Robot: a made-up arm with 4 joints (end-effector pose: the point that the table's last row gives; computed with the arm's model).
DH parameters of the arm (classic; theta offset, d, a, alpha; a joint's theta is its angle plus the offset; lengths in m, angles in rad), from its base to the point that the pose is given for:
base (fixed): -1.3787 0 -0.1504 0
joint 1: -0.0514 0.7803 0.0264 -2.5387
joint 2: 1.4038 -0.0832 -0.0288 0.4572
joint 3: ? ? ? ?
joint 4: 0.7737 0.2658 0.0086 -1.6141
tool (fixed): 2.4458 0.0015 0 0
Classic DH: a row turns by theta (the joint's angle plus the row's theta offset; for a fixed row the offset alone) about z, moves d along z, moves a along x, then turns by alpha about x.
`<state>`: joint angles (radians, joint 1 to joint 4).
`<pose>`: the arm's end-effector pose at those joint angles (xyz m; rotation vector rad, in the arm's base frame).
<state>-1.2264 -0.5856 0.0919 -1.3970</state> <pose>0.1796 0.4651 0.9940 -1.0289 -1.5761 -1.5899</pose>
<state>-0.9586 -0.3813 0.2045 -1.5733</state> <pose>0.1328 0.4453 1.0583 -0.9154 -1.7869 -1.6139</pose>
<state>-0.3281 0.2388 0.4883 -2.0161</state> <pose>0.0538 0.2867 1.2036 -0.8841 -2.0005 -1.8790</pose>
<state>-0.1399 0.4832 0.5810 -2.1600</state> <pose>0.0483 0.2028 1.2310 -1.0072 -1.9493 -1.9921</pose>
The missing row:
joint 3: 0.9032 -0.3806 0.0259 -1.2826
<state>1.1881 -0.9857 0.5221 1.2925</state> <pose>-0.3835 -0.0122 1.0247 -0.7106 0.7619 0.0574</pose>
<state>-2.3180 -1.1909 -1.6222 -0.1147</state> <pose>0.1113 0.5690 0.8349 -1.4899 0.8278 -0.9619</pose>
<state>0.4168 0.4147 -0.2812 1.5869</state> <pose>-0.1244 0.3907 1.1340 -0.1585 1.8400 -1.0491</pose>
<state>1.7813 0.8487 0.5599 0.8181</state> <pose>-0.0002 0.2460 1.2517 -0.1097 1.5499 -0.7356</pose>
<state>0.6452 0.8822 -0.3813 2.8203</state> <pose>-0.0369 0.3343 1.1725 0.0996 -3.0213 0.0926</pose>
